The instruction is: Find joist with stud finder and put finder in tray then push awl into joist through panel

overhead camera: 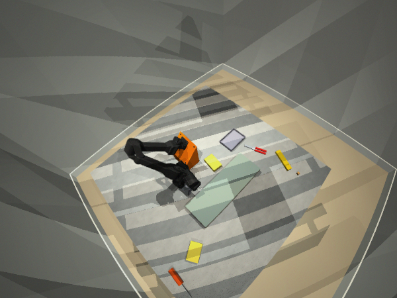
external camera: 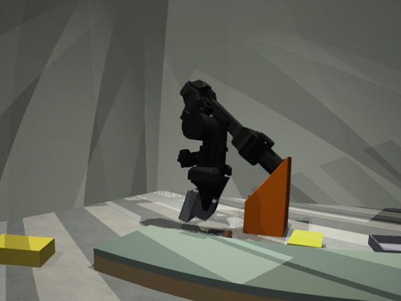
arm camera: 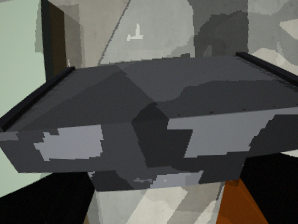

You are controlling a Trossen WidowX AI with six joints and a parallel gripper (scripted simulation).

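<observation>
Right now my gripper tip is 30 mm short of the awl, 40 mm to the right of it and 70 mm above it. Also, from my gripper tip: stud finder (10 mm behind, 10 mm to the right); then yellow bar (330 mm ahead, 600 mm to the left, 70 mm below); then dark-rimmed tray (40 mm behind, 470 mm to the left, 70 mm below).
</observation>
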